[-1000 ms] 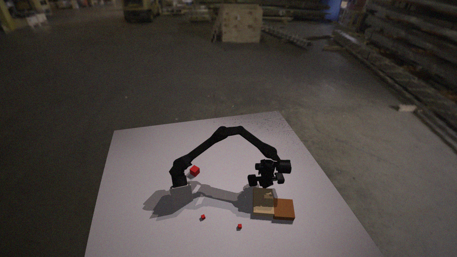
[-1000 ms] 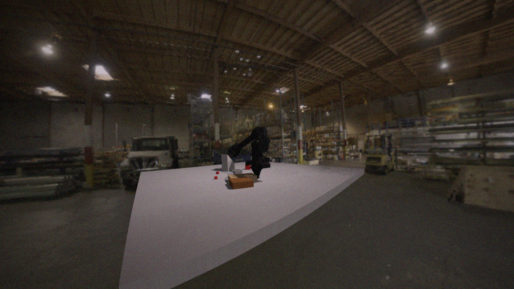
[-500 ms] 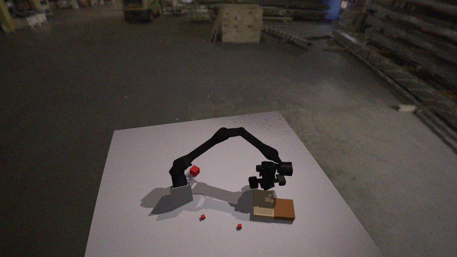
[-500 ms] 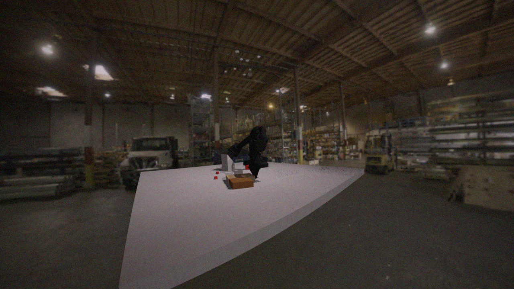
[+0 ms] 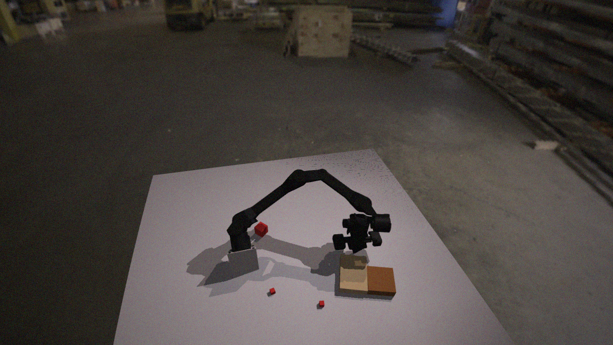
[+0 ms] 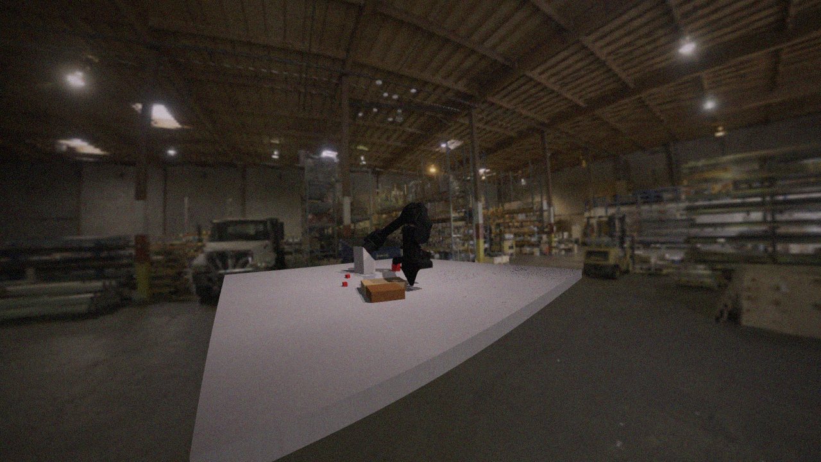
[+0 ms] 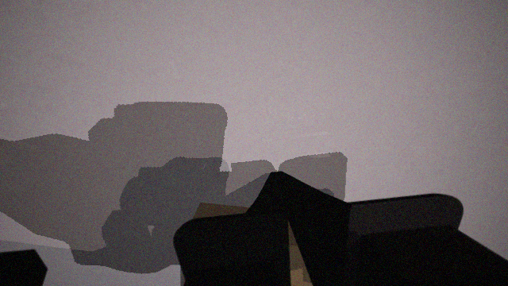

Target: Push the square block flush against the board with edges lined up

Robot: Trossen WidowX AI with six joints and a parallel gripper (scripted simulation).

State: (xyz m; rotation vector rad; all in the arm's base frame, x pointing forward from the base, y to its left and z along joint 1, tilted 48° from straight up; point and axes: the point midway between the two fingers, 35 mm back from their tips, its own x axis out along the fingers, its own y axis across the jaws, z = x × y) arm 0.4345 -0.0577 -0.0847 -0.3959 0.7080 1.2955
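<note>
Now: the tan board 9 cm to the right of my gripper tip, 6 cm behind it and 1 cm above it. Round my gripper tip: square block (16 cm to the right, 3 cm ahead, 1 cm above); red cube (32 cm behind, 23 cm to the left, 2 cm above).
</note>
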